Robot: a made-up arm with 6 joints. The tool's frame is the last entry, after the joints. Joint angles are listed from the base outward. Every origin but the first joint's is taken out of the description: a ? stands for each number. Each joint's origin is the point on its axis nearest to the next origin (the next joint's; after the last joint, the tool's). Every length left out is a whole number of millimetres.
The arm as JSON. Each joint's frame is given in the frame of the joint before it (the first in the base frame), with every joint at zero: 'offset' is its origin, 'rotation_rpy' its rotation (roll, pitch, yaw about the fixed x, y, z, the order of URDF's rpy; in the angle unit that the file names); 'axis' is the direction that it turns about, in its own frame. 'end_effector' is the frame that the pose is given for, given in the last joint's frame.
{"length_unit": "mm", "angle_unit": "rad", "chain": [
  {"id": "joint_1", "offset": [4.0, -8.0, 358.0], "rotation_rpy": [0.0, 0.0, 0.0], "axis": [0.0, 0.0, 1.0]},
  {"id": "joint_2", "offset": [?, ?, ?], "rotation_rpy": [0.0, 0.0, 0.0], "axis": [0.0, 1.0, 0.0]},
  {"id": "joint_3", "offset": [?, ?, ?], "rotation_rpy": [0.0, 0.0, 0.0], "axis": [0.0, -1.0, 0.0]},
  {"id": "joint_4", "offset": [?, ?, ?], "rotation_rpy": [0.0, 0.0, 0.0], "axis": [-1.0, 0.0, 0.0]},
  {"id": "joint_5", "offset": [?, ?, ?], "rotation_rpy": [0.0, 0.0, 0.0], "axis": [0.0, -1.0, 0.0]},
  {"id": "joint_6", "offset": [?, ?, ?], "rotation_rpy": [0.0, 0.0, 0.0], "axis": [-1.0, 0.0, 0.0]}
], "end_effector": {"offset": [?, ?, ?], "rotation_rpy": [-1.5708, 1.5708, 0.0]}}
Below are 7 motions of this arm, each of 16 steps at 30 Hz.
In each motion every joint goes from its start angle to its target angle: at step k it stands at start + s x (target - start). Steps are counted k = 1, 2, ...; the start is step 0. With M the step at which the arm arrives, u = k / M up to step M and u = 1 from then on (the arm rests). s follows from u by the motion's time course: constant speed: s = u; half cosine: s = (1 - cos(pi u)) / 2; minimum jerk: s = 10 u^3 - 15 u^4 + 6 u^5.
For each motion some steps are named. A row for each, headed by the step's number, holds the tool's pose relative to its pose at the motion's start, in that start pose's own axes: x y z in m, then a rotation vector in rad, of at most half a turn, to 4 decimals.
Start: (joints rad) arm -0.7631 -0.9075 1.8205 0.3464 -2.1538 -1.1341
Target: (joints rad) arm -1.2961 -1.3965 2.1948 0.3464 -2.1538 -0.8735
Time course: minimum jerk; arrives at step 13
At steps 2, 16:
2: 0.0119 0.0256 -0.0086 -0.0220 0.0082 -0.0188
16: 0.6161 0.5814 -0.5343 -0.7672 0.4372 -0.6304

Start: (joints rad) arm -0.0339 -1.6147 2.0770 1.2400 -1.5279 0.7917
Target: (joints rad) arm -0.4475 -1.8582 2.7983 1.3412 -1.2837 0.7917
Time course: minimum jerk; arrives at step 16
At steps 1, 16:
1: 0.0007 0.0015 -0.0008 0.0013 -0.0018 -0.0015
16: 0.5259 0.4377 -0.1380 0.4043 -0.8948 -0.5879

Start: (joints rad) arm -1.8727 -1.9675 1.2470 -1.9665 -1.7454 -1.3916
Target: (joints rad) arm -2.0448 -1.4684 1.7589 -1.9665 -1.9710 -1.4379
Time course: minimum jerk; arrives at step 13
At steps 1, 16:
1: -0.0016 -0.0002 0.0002 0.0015 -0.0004 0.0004
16: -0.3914 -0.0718 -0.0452 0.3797 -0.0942 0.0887

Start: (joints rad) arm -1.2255 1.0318 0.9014 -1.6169 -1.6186 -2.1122
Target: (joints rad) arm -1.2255 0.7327 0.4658 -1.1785 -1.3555 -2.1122
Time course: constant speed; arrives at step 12
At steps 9, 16:
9: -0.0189 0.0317 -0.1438 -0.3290 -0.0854 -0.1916
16: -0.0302 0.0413 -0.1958 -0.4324 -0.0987 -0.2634

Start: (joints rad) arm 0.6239 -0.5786 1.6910 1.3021 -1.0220 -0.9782
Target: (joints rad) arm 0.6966 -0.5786 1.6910 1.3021 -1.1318 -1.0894
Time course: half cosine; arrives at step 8
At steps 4, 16:
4: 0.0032 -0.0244 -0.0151 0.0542 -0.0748 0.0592
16: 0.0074 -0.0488 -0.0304 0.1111 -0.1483 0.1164

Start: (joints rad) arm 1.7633 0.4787 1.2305 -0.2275 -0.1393 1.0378
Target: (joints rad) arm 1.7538 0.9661 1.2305 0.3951 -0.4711 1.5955
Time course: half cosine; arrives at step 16
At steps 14, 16:
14: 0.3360 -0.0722 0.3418 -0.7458 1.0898 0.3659
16: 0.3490 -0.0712 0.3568 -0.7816 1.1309 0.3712

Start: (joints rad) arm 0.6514 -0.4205 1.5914 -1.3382 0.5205 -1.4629
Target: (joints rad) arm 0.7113 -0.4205 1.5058 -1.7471 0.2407 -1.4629
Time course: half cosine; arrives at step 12
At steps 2, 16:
2: -0.0030 0.0012 -0.0014 0.0204 -0.0241 -0.0183
16: -0.0378 0.0184 -0.0211 0.2794 -0.3994 -0.2250

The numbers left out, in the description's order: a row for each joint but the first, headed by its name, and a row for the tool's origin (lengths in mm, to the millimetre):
joint_2: 20.0 -22.0 0.0
joint_3: -13.0 0.0 702.0
joint_4: 542.0 0.0 -15.0
joint_5: 0.0 -116.0 -20.0
joint_6: -17.0 0.0 23.0
tool: 0.0 3.0 -13.0

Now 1 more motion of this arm.
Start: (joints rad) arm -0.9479 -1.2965 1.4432 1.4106 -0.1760 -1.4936
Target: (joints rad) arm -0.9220 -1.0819 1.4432 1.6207 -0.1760 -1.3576
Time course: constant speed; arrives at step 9
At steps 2, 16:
2: 0.0579 -0.0094 -0.0056 0.0081 0.0820 0.0390
16: 0.2639 -0.0200 -0.0276 0.0088 0.3666 0.1794

